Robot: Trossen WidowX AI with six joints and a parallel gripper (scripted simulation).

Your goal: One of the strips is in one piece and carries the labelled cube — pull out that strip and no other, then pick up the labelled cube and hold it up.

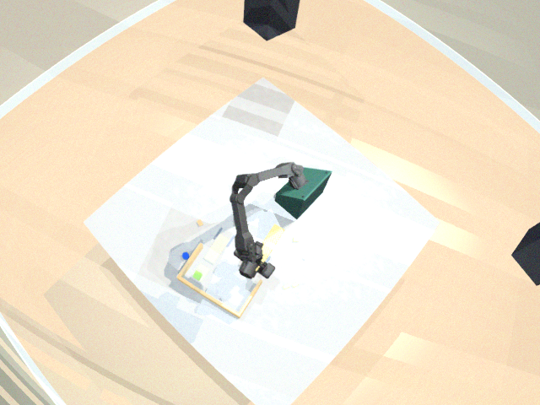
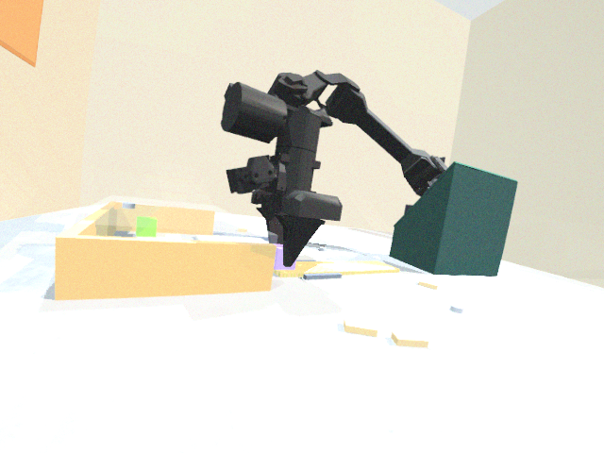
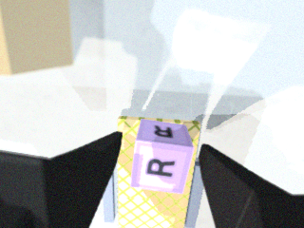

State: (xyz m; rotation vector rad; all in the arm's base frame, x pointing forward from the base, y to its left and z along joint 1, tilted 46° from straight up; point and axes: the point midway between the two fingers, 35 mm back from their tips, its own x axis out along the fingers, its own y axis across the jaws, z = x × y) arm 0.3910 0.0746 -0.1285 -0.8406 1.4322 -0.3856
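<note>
Right now the gridded strip is 100 mm behind my gripper tip, 30 mm to the right of it and 10 mm below it. From my gripper tip the other things lie so: purple cube marked r (10 mm above).
</note>
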